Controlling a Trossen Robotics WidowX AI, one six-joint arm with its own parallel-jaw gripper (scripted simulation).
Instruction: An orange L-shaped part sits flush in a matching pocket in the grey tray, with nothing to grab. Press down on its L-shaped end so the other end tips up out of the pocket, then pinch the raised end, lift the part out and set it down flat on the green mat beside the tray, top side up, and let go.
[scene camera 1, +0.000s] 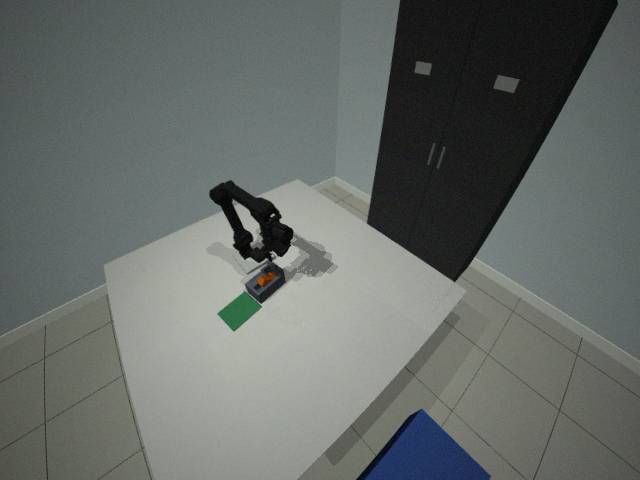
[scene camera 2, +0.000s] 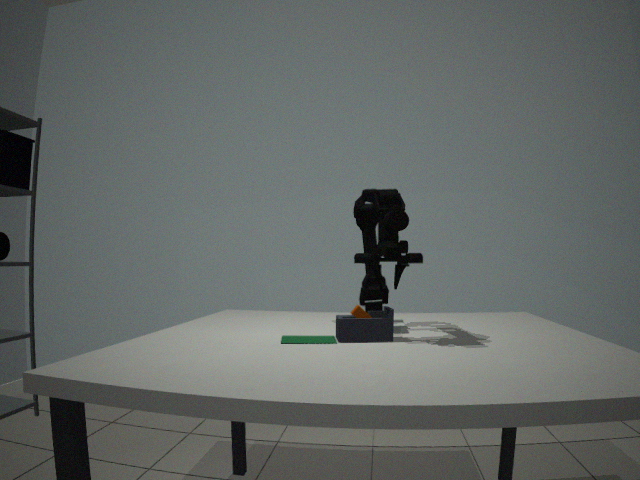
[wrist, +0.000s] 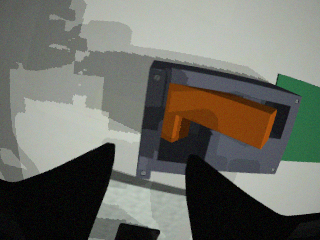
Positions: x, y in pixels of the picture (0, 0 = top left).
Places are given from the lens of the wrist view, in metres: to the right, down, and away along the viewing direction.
my gripper (wrist: 151, 157): 0.00, 0.02, 0.10
orange L-shaped part (wrist: 242, 119): 0.07, 0.00, 0.16
